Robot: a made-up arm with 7 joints. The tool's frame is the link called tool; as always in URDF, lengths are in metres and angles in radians.
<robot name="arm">
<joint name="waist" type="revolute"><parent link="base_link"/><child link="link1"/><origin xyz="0 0 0.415"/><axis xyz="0 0 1"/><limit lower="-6.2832" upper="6.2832"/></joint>
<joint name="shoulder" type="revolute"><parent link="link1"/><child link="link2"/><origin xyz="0 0 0"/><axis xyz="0 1 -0.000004"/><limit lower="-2.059" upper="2.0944"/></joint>
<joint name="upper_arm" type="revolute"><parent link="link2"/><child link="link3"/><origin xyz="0 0 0.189"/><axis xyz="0 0 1"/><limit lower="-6.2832" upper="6.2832"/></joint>
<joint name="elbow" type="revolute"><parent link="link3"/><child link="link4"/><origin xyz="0.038 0 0"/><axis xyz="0 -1 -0.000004"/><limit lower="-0.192" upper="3.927"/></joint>
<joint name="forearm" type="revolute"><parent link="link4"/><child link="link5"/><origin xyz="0.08 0 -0.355"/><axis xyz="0 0.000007 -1"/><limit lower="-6.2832" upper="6.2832"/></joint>
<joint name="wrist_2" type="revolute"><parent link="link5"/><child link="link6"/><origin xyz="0 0 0"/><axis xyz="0 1 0.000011"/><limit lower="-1.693" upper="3.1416"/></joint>
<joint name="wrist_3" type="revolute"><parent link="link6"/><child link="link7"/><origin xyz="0.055 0 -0.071"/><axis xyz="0 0.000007 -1"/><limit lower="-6.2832" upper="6.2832"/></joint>
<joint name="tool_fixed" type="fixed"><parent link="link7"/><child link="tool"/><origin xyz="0 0 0" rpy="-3.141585 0 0"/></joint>
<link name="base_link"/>
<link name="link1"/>
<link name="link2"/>
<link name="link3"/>
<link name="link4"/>
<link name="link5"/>
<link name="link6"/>
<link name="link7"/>
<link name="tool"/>
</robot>
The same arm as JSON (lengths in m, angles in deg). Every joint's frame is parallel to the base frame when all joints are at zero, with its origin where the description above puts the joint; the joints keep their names.
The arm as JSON. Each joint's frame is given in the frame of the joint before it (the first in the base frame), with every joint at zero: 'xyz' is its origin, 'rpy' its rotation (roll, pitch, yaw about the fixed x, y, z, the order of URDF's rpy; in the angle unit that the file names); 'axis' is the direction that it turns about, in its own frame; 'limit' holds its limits. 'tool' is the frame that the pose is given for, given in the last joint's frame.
{"units": {"length": "m", "angle": "deg"}, "joints": [
  {"name": "waist", "type": "revolute", "origin": {"xyz": [0.0, 0.0, 0.415], "rpy": [0.0, 0.0, 0.0]}, "axis": "+z", "limit": {"lower": -360.0, "upper": 360.0}},
  {"name": "shoulder", "type": "revolute", "origin": {"xyz": [0.0, 0.0, 0.0], "rpy": [0.0, 0.0, 0.0]}, "axis": "+y", "limit": {"lower": -117.97, "upper": 120.0}},
  {"name": "upper_arm", "type": "revolute", "origin": {"xyz": [0.0, 0.0, 0.189], "rpy": [0.0, 0.0, 0.0]}, "axis": "+z", "limit": {"lower": -360.0, "upper": 360.0}},
  {"name": "elbow", "type": "revolute", "origin": {"xyz": [0.038, 0.0, 0.0], "rpy": [0.0, 0.0, 0.0]}, "axis": "-y", "limit": {"lower": -11.0, "upper": 225.0}},
  {"name": "forearm", "type": "revolute", "origin": {"xyz": [0.08, 0.0, -0.355], "rpy": [0.0, 0.0, 0.0]}, "axis": "-z", "limit": {"lower": -360.0, "upper": 360.0}},
  {"name": "wrist_2", "type": "revolute", "origin": {"xyz": [0.0, 0.0, 0.0], "rpy": [0.0, 0.0, 0.0]}, "axis": "+y", "limit": {"lower": -97.0, "upper": 180.0}},
  {"name": "wrist_3", "type": "revolute", "origin": {"xyz": [0.055, 0.0, -0.071], "rpy": [0.0, 0.0, 0.0]}, "axis": "-z", "limit": {"lower": -360.0, "upper": 360.0}}
], "tool": {"origin": {"xyz": [0.0, 0.0, 0.0], "rpy": [-180.0, 0.0, 0.0]}}}

